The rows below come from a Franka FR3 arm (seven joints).
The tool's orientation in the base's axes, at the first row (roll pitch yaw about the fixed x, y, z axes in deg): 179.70 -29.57 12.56
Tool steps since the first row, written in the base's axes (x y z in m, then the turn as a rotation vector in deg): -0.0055 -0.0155 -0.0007 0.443 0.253 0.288; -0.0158 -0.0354 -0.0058 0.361 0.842 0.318; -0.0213 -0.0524 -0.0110 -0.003 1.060 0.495; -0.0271 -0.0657 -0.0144 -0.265 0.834 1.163; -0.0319 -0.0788 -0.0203 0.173 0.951 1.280; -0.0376 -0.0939 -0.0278 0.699 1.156 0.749; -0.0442 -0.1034 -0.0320 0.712 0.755 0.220; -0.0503 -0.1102 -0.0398 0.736 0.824 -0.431; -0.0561 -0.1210 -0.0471 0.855 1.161 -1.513; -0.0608 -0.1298 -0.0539 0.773 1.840 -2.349; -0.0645 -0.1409 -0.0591 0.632 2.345 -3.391; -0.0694 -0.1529 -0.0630 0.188 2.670 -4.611; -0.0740 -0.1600 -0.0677 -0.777 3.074 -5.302
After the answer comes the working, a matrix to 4 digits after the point.
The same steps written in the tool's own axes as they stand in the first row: -0.0079 0.0140 -0.0036 0.566 -0.151 -0.011; -0.0230 0.0311 -0.0062 0.623 -0.743 -0.016; -0.0334 0.0465 -0.0061 0.442 -1.034 -0.324; -0.0425 0.0583 -0.0073 0.507 -0.866 -1.054; -0.0520 0.0700 -0.0058 0.958 -0.886 -0.933; -0.0634 0.0835 -0.0036 1.182 -0.975 -0.196; -0.0729 0.0913 -0.0041 0.856 -0.583 0.230; -0.0832 0.0966 -0.0009 0.568 -0.649 0.814; -0.0938 0.1059 0.0015 0.199 -0.957 1.847; -0.1028 0.1135 0.0043 -0.155 -1.642 2.604; -0.1106 0.1235 0.0059 -0.693 -2.170 3.494; -0.1189 0.1341 0.0057 -1.611 -2.588 4.374; -0.1265 0.1400 0.0068 -2.695 -3.193 4.550
The tool's axes in the first row as the columns of a matrix, in the base's axes (rounded; the answer above uses it unrounded):
0.8489 0.2149 0.4828
0.1891 -0.9766 0.1022
0.4935 0.0046 -0.8697

